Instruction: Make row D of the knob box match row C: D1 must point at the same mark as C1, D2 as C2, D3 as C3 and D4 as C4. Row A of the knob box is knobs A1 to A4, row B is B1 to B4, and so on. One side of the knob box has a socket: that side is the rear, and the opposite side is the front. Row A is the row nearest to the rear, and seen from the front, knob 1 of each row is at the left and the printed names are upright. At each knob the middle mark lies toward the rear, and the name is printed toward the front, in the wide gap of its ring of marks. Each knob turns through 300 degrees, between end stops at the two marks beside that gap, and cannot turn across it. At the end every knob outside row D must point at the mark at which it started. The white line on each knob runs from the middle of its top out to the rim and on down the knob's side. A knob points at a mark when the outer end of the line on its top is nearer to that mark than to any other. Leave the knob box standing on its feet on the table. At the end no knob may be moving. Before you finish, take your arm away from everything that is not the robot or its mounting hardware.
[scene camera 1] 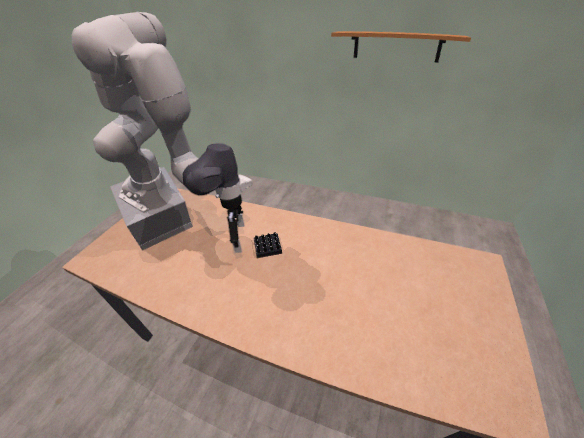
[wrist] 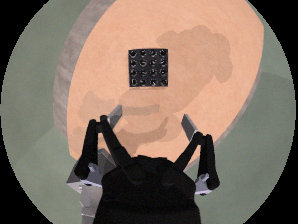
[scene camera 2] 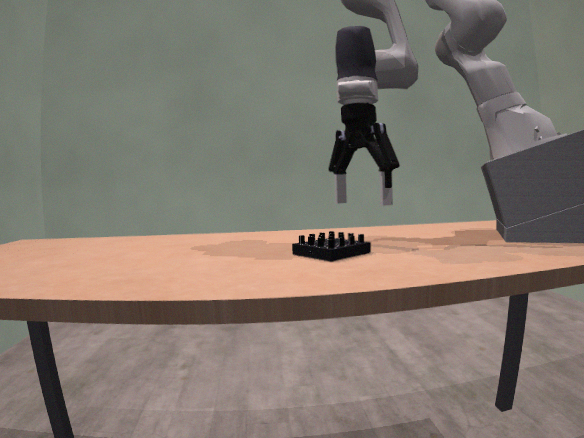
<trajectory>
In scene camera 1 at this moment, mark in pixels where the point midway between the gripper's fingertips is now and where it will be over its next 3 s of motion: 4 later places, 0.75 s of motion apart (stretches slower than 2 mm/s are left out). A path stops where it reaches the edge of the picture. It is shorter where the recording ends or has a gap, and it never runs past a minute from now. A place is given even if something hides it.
The gripper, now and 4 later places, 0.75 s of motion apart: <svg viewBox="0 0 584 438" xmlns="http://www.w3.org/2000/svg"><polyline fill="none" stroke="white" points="240,238 243,236 244,235 245,234 247,233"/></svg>
</trajectory>
